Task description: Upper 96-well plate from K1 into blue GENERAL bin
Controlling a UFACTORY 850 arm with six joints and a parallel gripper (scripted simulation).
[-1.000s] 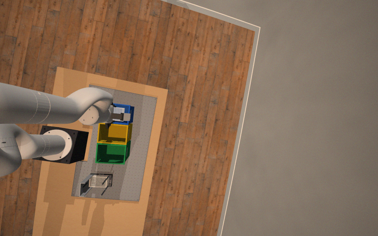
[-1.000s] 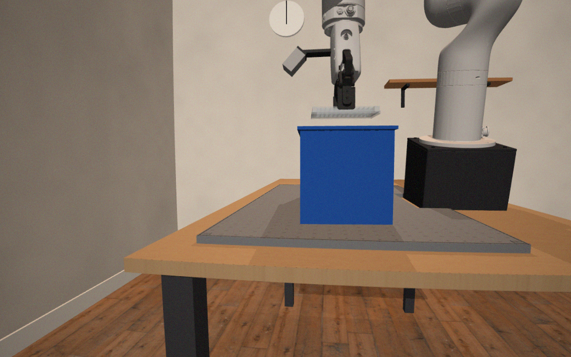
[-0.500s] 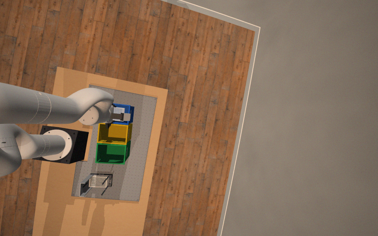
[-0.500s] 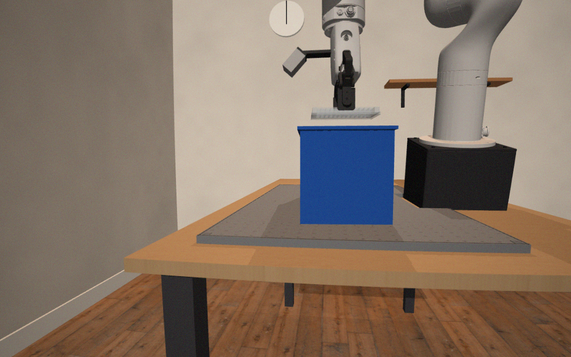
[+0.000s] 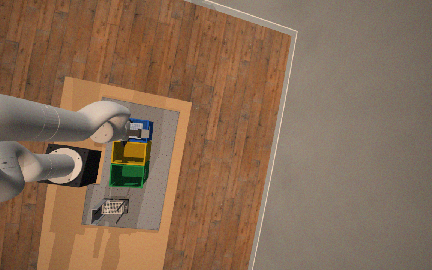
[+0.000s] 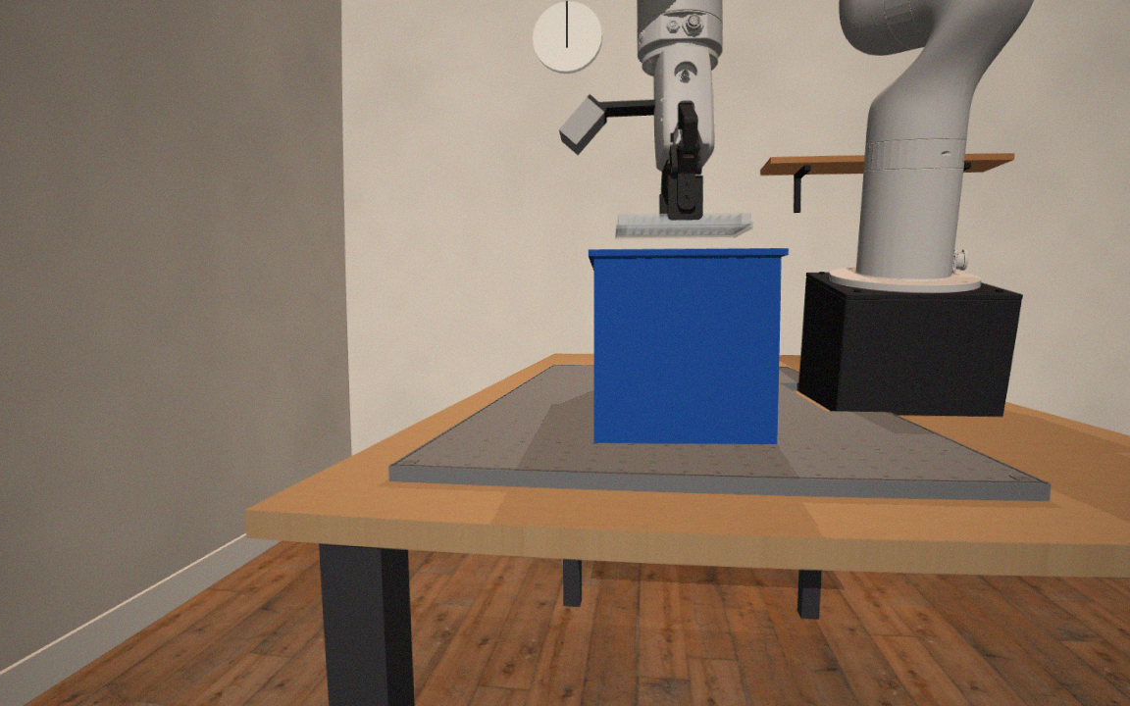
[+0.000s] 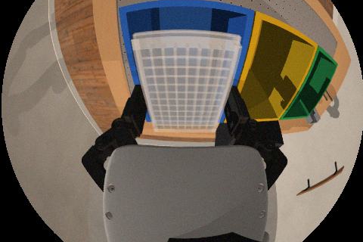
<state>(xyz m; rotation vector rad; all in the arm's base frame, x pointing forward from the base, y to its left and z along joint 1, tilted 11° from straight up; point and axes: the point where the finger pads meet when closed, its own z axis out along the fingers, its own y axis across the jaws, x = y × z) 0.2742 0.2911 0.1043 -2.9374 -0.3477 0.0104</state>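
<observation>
Now: the 96-well plate 10 mm below my hand. Round my hand: yellow bin: 30 mm ahead, 130 mm to the right, 130 mm below; then green bin: 60 mm ahead, 260 mm to the right, 130 mm below; then blue bin: 130 mm below.
</observation>
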